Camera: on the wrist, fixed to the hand. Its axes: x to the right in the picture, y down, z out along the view.
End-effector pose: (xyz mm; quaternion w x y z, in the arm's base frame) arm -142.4 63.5 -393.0 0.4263 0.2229 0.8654 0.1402
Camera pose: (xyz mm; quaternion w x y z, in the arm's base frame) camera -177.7 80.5 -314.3 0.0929 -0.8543 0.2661 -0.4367
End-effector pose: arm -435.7 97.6 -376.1 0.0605 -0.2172 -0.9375 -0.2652
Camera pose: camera -395.6 79.1 -300.1 0.2049 -0.9480 0.2385 0.0488
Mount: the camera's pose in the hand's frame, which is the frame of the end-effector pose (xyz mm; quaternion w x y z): -25.6 39.3 -74.4 0.0182 0.0303 0.0555 -0.9978
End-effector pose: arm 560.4 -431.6 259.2 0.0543 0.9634 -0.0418 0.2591
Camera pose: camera 497.2 -459.8 313.5 0.2327 0.0465 0.9714 0.0053
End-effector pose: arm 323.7 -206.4 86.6 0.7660 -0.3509 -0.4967 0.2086
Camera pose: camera 381.6 -221.9 22.2 0.2603 0.5008 -0.3103 -0.7649
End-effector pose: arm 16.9 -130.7 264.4 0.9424 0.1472 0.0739 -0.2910
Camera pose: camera 14.3 -62.4 209.0 0.2818 0.0264 -0.1917 0.9398
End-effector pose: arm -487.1 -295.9 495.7 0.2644 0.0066 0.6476 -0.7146
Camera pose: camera -474.7 -218.2 456.5 0.7444 0.5984 -0.0114 0.2961
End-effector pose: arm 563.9 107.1 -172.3 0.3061 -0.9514 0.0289 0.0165
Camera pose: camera 536.8 33.0 -133.5 0.0493 -0.0378 -0.9313 -0.3588
